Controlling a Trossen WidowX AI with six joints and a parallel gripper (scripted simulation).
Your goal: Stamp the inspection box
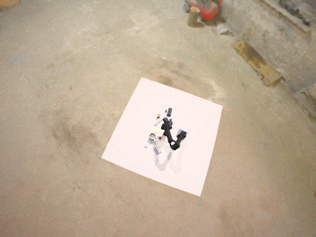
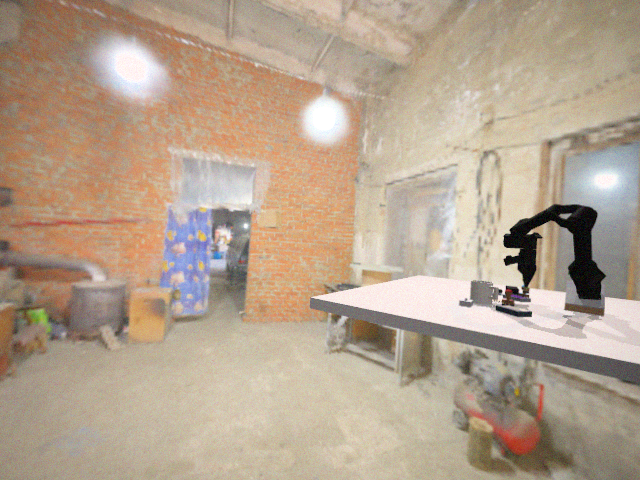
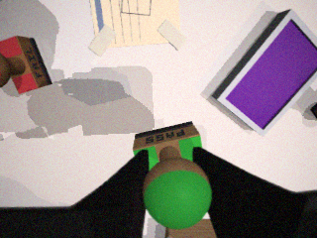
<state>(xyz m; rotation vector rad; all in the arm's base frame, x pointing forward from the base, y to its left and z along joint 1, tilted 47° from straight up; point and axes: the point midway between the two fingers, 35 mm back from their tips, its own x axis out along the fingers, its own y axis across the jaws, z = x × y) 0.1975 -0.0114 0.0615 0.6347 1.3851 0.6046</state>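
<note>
Right now the purple ink pad is 10 cm to the right of my gripper tip, 7 cm below it and 4 cm ahead of it. From my gripper tip the other things lie so: pass stamp right at my gripper tip; then cream card 11 cm ahead, 7 cm below, 2 cm to the left; then red stamp 11 cm to the left, 5 cm below, 5 cm ahead.
</note>
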